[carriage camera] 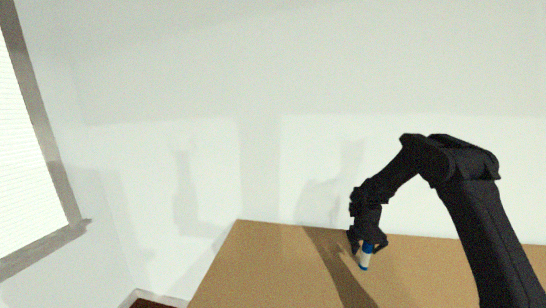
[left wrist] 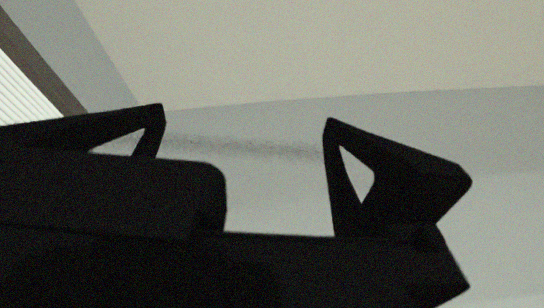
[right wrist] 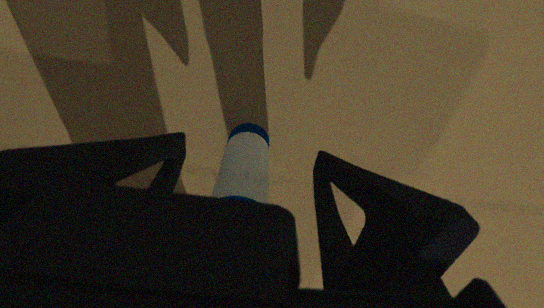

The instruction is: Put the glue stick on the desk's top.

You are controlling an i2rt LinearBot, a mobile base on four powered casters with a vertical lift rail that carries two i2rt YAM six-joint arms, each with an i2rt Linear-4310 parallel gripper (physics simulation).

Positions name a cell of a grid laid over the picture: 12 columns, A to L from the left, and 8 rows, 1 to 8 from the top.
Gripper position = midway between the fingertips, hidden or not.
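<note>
There's a glue stick (right wrist: F5) here, though in the left wrist view it's out of frame, and there's a counter (carriage camera: F7) too. As for the grippers, you've got the left gripper (left wrist: F4), and then the right gripper (carriage camera: H7), which the right wrist view shows as well, with the gripper (right wrist: F4).
</note>
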